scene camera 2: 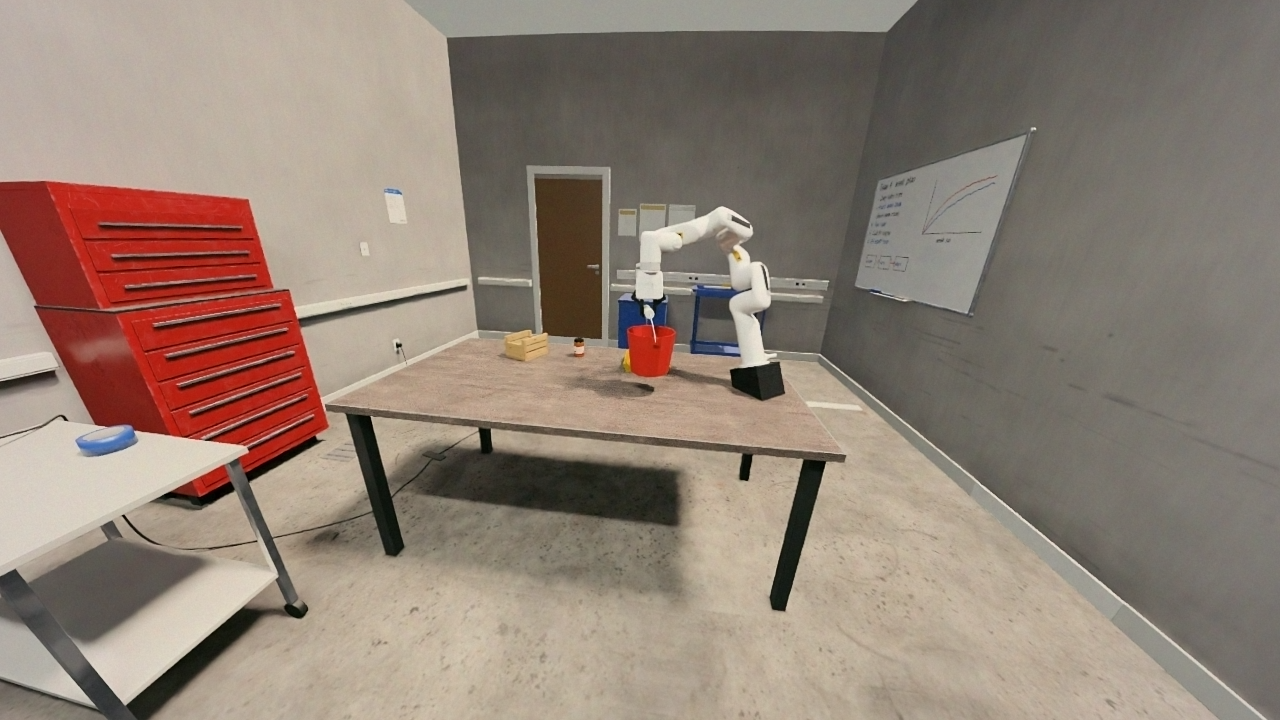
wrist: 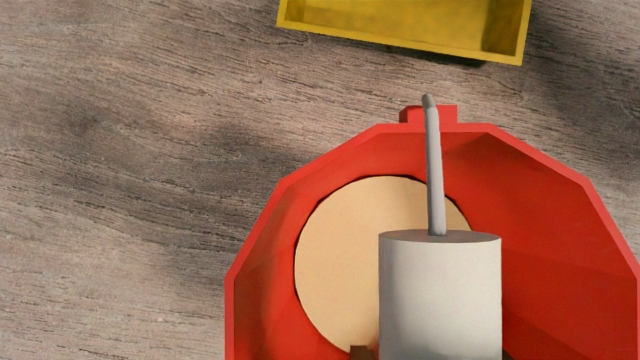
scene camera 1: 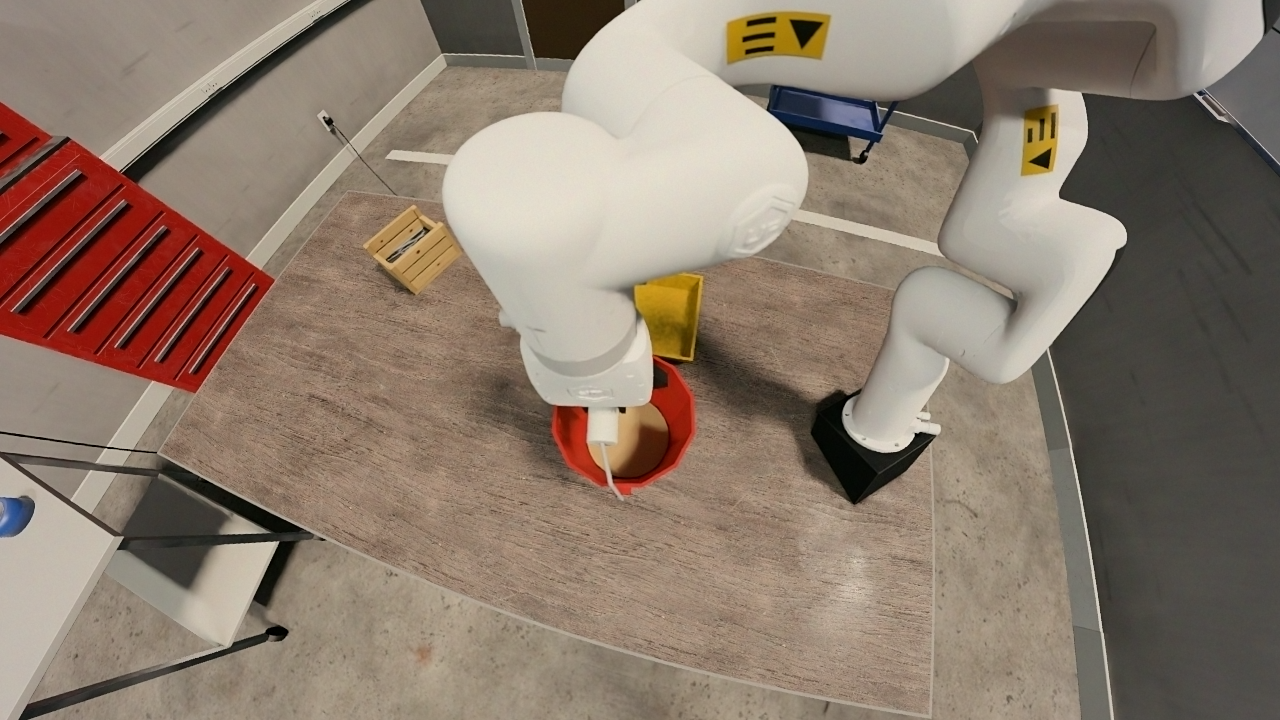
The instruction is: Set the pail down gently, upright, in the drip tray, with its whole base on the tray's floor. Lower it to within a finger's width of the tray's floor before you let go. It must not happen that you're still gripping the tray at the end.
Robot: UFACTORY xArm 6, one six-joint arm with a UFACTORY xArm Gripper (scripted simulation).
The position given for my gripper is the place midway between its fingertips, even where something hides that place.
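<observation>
I can see my gripper (scene camera 1: 606, 400), and scene camera 2 shows me the gripper (scene camera 2: 647, 316) as well. A red pail (scene camera 1: 652, 438) is here too; the wrist view has the pail (wrist: 307, 274), and so does scene camera 2, with the pail (scene camera 2: 648, 359). Then there is a yellow drip tray (scene camera 1: 670, 306), and in the wrist view I find the tray (wrist: 501, 38) again.
</observation>
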